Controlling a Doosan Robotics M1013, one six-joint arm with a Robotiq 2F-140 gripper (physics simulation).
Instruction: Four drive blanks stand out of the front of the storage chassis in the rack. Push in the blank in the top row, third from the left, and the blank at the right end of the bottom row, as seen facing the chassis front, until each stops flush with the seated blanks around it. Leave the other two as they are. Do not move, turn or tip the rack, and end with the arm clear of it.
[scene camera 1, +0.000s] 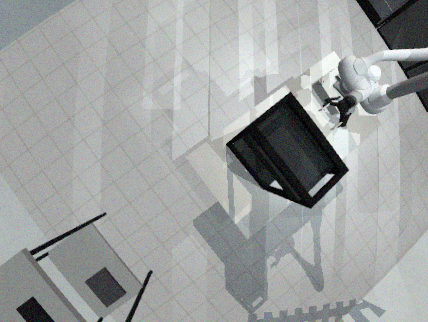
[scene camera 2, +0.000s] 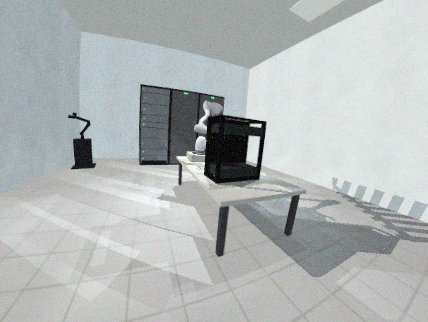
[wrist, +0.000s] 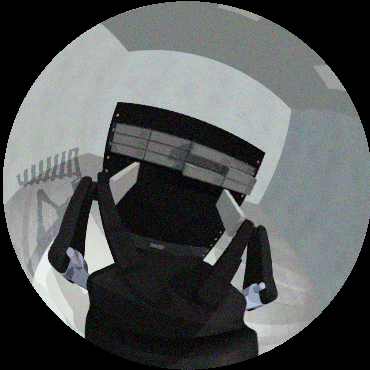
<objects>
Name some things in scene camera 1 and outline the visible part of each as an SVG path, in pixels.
A black rack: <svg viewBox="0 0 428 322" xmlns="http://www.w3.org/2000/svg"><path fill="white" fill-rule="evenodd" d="M289 92L226 143L226 145L263 190L311 209L349 169L299 101ZM269 185L271 185L276 180L278 184L282 187L282 189ZM335 174L313 197L310 196L308 192L326 174Z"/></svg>
</objects>
